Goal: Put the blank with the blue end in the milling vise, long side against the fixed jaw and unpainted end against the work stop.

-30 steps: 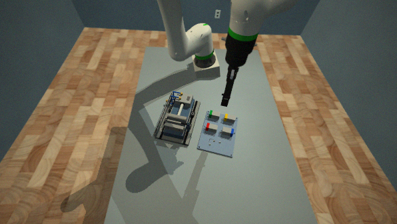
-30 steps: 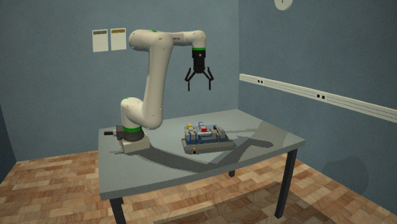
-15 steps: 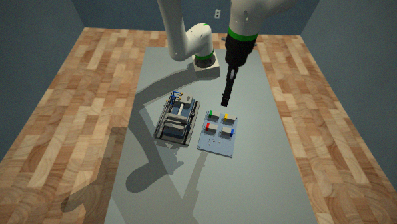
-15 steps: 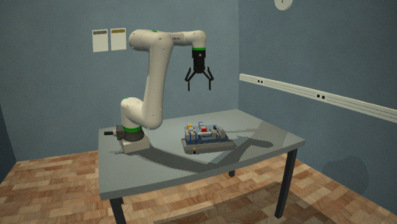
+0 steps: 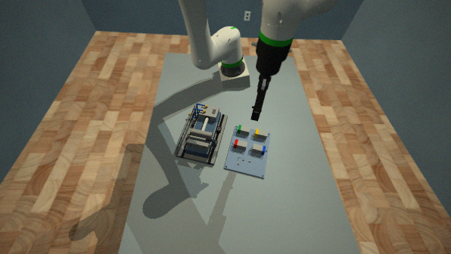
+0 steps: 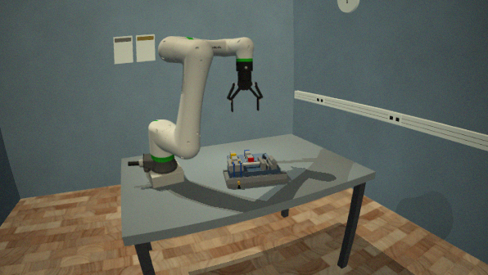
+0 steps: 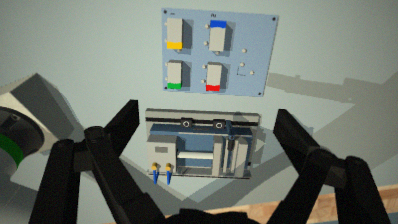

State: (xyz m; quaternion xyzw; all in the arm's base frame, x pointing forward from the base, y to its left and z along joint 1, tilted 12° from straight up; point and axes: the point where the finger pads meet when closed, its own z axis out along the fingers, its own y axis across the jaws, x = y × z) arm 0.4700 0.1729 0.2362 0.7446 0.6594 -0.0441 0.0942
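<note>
My gripper is now 320 mm above the plate, 30 mm short of it and 10 mm to the right of it. Round my hand: red-ended blank (290 mm below, 30 mm to the right, 20 mm ahead); then work stop (230 mm below, 180 mm to the right, 50 mm ahead); then green-ended blank (290 mm below, 70 mm behind, 20 mm to the right).
</note>
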